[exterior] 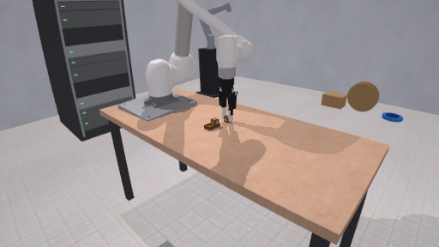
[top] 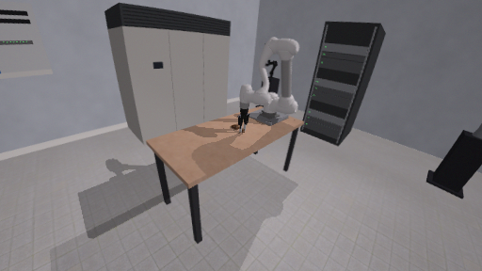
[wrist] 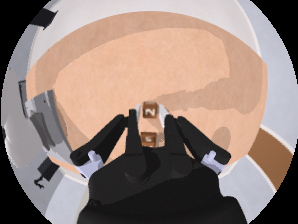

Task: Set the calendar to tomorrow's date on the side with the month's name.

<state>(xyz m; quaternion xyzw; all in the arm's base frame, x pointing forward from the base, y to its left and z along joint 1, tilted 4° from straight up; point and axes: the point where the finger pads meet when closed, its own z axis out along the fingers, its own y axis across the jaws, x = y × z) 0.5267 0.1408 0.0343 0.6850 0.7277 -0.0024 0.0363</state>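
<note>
Right now my hand is 110 mm to the left of the small brown wooden tray, 30 mm above it and 10 mm short of it.
</note>
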